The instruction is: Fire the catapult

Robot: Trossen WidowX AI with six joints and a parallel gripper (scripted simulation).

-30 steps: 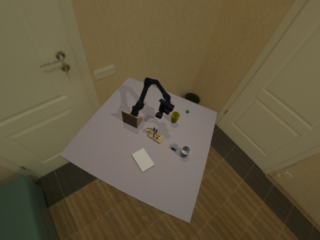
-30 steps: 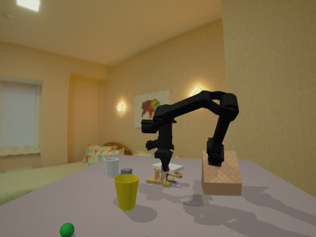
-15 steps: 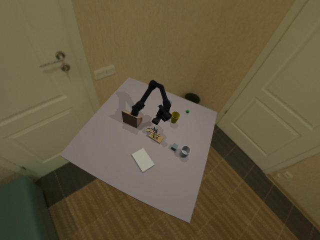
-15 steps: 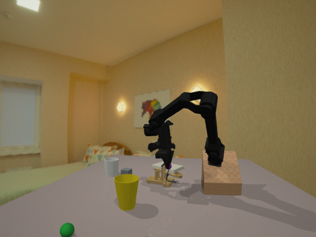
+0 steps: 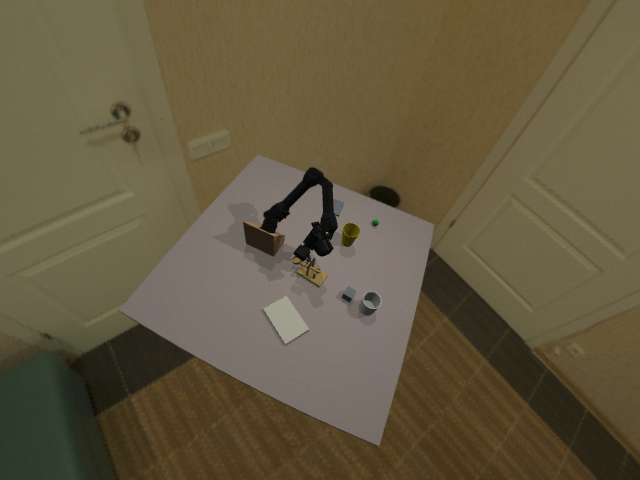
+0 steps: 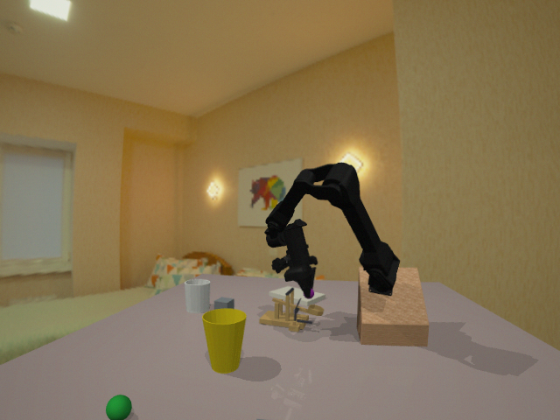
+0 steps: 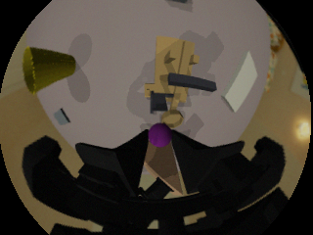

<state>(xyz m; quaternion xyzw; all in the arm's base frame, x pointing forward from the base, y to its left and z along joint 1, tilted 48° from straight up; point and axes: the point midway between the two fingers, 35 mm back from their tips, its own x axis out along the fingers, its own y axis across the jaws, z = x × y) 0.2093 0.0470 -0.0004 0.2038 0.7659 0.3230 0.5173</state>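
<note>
Now: gripper tip 5 cm short of the wooden catapult, 5 cm above it and 1 cm to the left of it. Also, from my gripper tip: purple ball: 1 cm above; yellow cup: 26 cm to the left, 14 cm ahead, 8 cm below; small grey cube: 30 cm ahead, 8 cm below, 3 cm to the right.
</note>
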